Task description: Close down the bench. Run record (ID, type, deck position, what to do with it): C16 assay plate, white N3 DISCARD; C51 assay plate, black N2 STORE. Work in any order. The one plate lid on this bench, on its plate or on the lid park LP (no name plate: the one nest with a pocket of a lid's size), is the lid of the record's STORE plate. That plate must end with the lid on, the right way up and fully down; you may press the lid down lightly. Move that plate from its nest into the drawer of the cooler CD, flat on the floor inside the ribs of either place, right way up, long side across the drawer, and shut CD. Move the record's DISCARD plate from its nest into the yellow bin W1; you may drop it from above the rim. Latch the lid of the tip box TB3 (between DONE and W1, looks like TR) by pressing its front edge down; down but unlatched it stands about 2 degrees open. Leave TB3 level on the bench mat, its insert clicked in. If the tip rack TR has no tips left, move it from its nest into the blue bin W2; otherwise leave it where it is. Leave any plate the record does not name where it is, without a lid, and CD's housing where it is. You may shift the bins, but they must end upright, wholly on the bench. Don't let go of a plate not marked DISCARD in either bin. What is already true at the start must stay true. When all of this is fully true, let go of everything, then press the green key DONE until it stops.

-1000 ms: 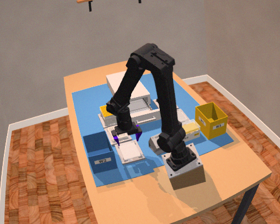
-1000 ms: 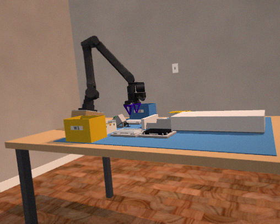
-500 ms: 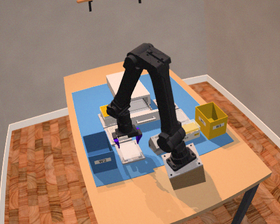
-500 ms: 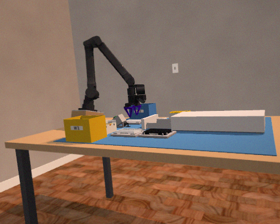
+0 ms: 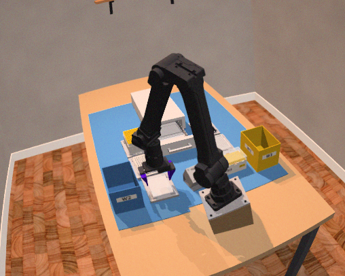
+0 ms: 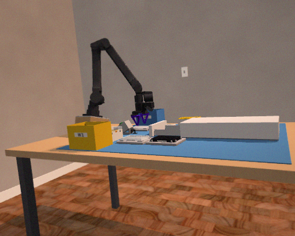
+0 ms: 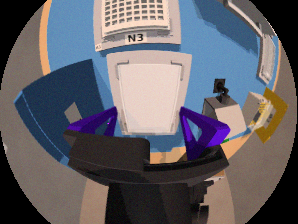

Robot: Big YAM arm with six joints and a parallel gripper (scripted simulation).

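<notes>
My gripper is now 20 mm above the plate lid. Round my hand: green key DONE: 150 mm to the right, 70 mm behind, 20 mm above; then lid park LP: 40 mm below; then blue bin W2: 160 mm to the left.
</notes>
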